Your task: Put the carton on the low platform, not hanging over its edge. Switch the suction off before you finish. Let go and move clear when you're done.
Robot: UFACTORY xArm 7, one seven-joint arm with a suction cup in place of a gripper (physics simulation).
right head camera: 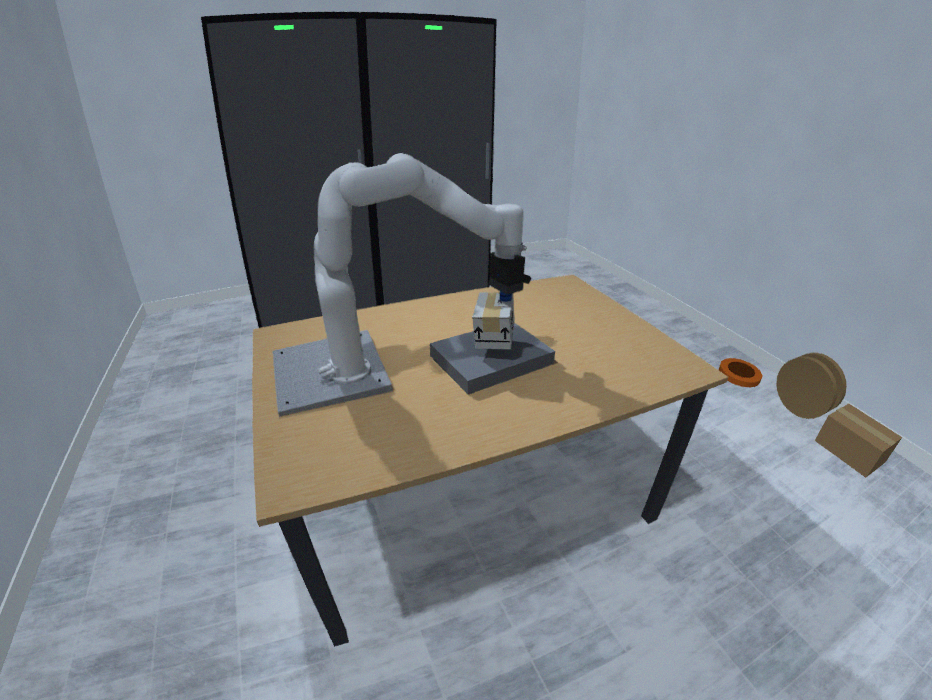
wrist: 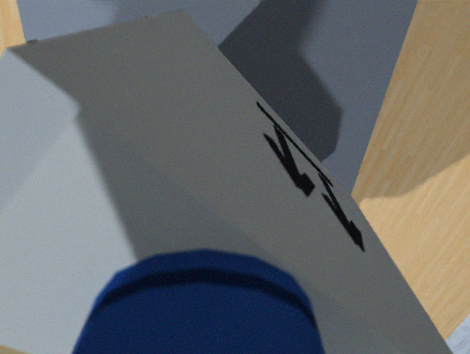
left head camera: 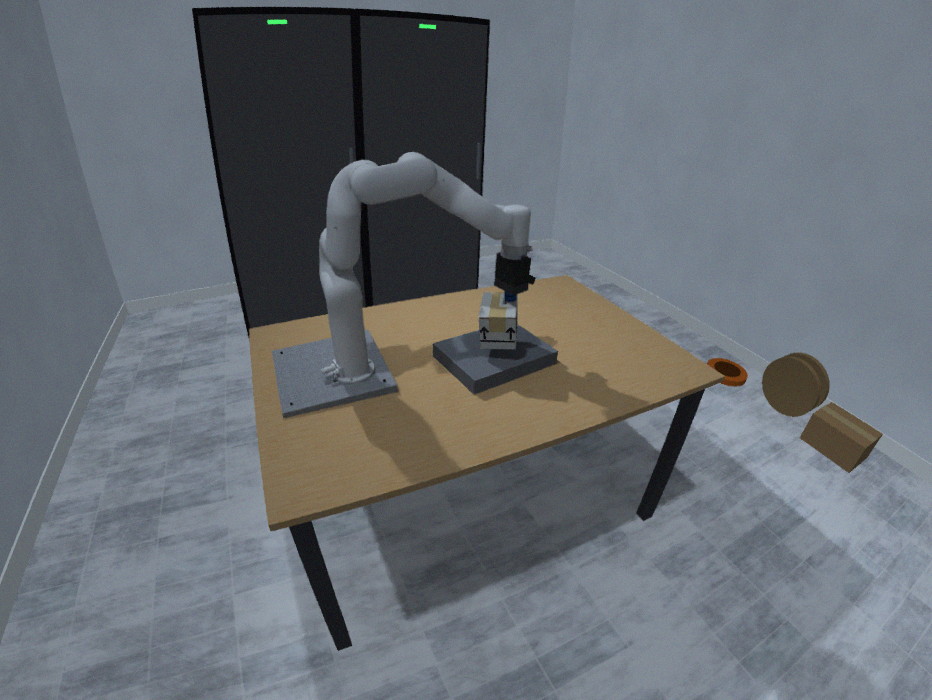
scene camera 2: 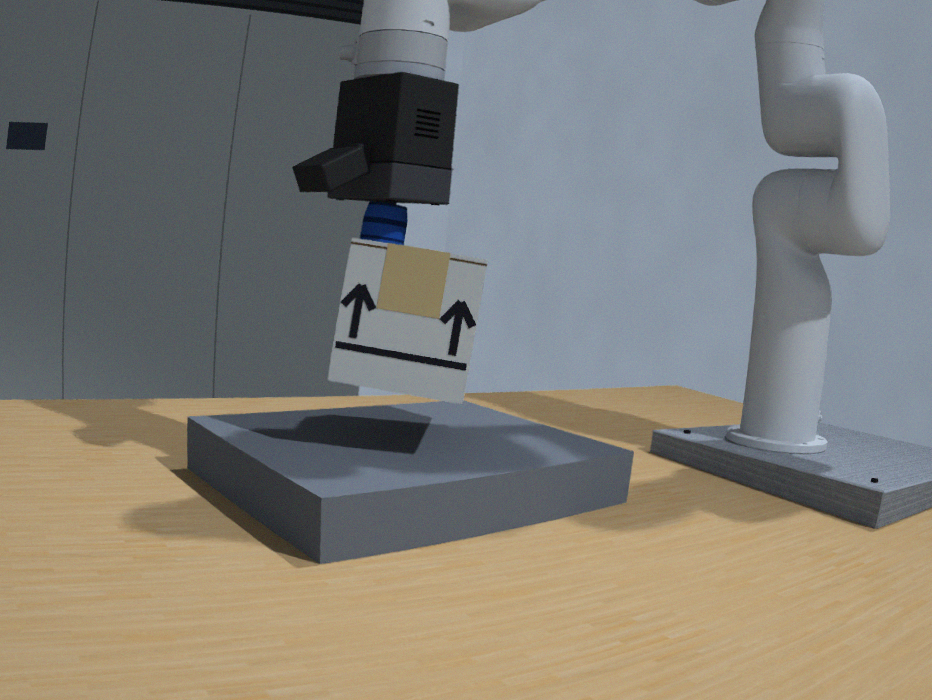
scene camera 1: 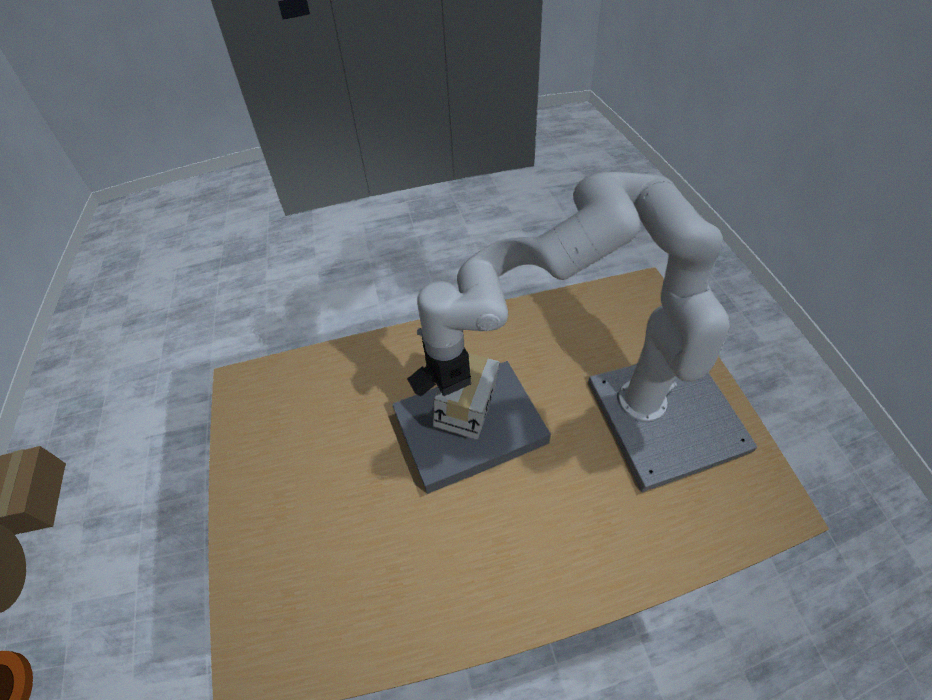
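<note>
The white carton with tan tape and black arrows hangs from my suction cup. The blue cup touches its top face off-centre, near one side. In the scene camera 2 view the carton is tilted, its right side lower, and a gap shows between it and the low platform. The carton is above the dark grey platform, and its shadow falls on the platform's top. In the scene camera 1 view the cup is hidden behind the black tool body.
The platform lies on the wooden table. The arm's grey base plate stands beside it. An orange ring, a brown round object and a brown box are beyond the table's edge.
</note>
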